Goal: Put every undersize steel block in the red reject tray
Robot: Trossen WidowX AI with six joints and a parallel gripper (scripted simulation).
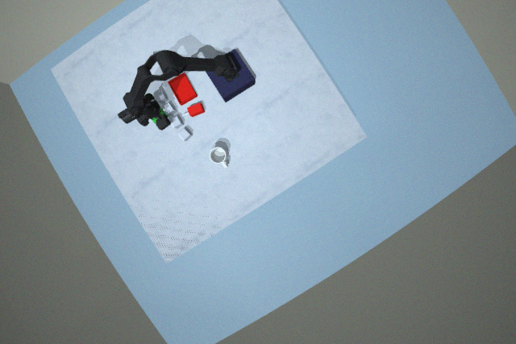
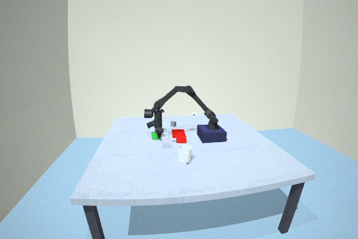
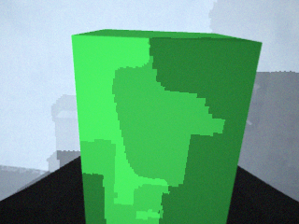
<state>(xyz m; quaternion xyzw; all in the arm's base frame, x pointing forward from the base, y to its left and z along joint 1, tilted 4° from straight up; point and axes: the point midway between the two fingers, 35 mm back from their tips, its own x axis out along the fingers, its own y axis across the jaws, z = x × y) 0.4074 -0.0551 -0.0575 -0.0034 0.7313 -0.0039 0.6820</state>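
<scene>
Now: the green GO gauge 1 cm behind my gripper tip and 2 cm above it. The rest, counted from my gripper tip: red reject tray 16 cm behind, 5 cm to the right; then red block 13 cm behind, 8 cm to the left, 1 cm above; then grey cube 15 cm behind, 28 cm to the right, 1 cm above.
</scene>
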